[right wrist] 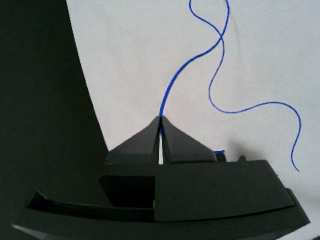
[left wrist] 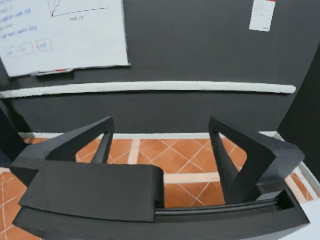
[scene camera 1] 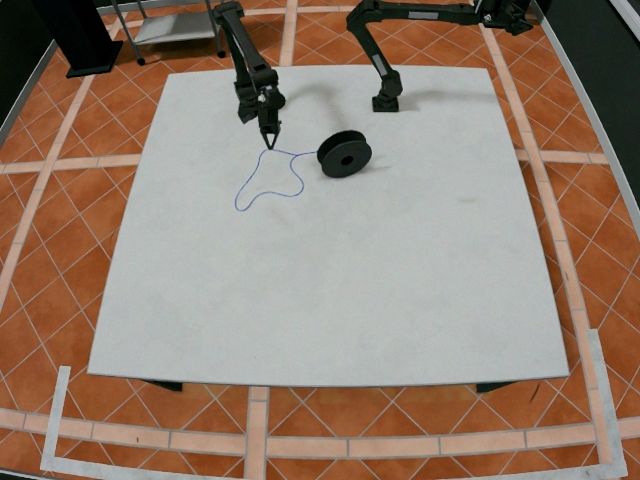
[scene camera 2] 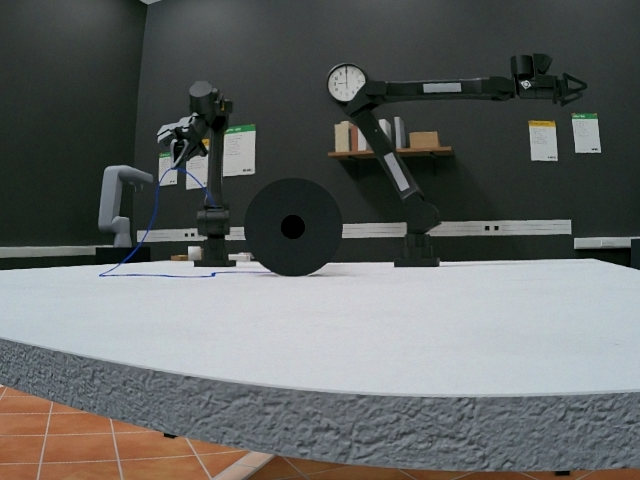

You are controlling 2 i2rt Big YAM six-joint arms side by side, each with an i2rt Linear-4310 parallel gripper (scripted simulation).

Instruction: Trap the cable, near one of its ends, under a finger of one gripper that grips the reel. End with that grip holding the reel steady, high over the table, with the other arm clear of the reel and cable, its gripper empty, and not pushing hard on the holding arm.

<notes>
The pictures show: the left gripper, the right gripper and a black reel.
The left gripper also shows in the left wrist view. The right gripper also shows in the right wrist view.
</notes>
